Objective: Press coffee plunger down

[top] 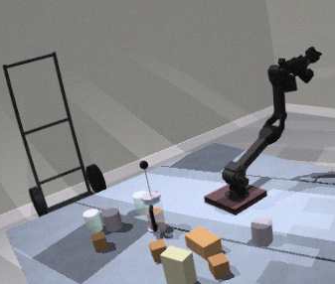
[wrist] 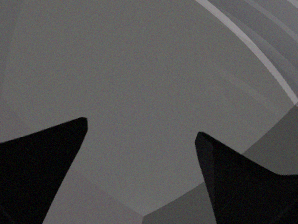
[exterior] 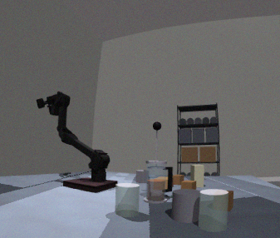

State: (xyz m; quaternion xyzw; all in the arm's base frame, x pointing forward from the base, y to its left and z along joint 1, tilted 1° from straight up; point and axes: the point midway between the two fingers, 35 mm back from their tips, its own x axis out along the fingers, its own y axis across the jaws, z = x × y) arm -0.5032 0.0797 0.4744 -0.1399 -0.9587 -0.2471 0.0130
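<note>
Right now the coffee press is 87 cm ahead of my gripper tip, 22 cm to the right of it and 36 cm below it.
</note>
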